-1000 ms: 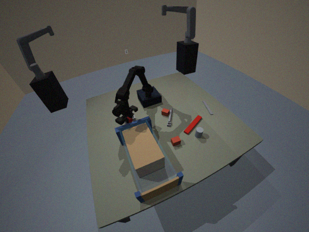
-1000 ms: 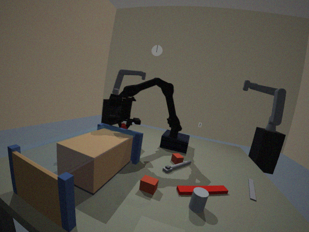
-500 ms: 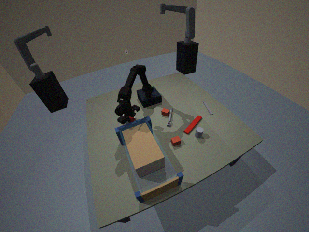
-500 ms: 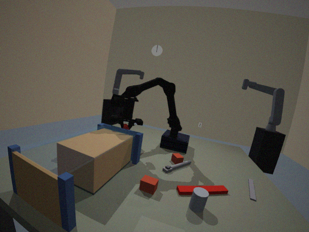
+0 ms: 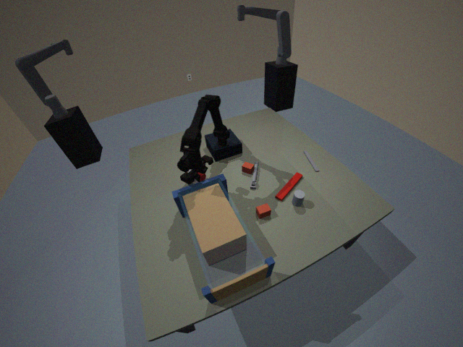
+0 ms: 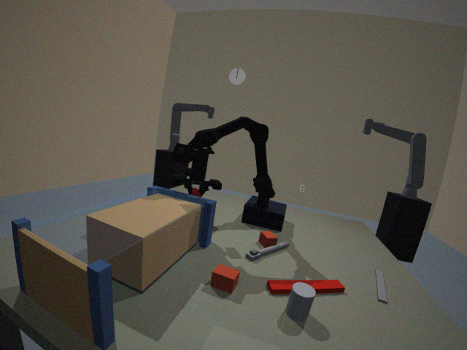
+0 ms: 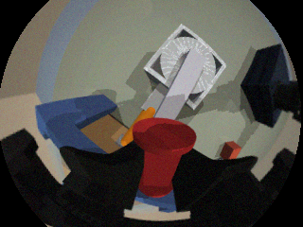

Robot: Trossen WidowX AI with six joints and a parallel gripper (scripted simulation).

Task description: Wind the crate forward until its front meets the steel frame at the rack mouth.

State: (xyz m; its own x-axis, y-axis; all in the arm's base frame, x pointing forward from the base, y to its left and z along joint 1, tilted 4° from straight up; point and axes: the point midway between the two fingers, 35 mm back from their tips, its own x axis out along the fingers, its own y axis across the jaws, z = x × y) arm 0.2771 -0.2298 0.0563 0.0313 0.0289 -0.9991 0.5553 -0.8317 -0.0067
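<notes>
My gripper tip is 11 cm past the hand winch, 8 cm above it and 3 cm to the left of it. From my gripper tip the other things lie so: red knob (2 cm above); then winch handle (4 cm behind, 1 cm to the right, 1 cm below); then red bar (45 cm to the left, 16 cm ahead, 11 cm below).
</notes>
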